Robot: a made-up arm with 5 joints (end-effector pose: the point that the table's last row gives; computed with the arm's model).
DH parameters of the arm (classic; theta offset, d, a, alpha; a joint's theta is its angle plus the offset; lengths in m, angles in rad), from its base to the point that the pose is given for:
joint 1: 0 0.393 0 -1.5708
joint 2: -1.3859 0 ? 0
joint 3: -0.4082 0 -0.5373 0
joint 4: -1.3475 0 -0.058 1.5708
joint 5: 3.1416 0.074 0 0
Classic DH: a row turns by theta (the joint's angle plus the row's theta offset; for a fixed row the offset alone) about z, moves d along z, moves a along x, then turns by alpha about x.
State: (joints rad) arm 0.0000 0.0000 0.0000 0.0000 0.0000
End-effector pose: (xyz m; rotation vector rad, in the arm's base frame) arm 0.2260 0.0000 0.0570 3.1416 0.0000 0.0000
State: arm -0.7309 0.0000 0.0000 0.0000 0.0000
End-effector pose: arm 0.1683 -0.1509 0.0570 2.9341 -1.1227 0.0000
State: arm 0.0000 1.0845 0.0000 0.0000 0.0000
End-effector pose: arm -0.1914 0.0000 0.0362 2.6909 0.0000 -1.6212
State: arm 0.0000 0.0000 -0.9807 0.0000 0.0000
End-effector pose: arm 0.6443 0.0000 0.4693 2.7714 0.0000 1.4795
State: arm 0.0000 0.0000 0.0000 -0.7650 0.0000
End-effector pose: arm 0.2611 0.0000 0.1178 2.9146 0.0000 1.1726
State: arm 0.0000 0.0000 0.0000 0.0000 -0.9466
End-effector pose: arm 0.2260 0.0000 0.0570 2.7962 1.4320 0.0000
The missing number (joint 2, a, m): 0.2665
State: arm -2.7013 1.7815 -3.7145 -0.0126 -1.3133
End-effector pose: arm -0.6706 -0.3160 0.6683 0.9461 -0.7872 -0.7639
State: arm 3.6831 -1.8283 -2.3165 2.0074 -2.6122
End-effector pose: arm 0.6344 0.3816 0.6437 1.1914 0.0072 -1.8663
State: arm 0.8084 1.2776 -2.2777 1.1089 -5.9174
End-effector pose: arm 0.5662 0.5928 0.1590 3.0031 0.6757 -0.1395
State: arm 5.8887 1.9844 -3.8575 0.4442 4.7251
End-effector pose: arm 0.7075 -0.2946 0.5594 1.4986 0.9857 0.8713
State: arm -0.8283 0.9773 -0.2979 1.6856 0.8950
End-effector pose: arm -0.0577 0.0629 0.0286 0.7597 -0.8854 -2.8503
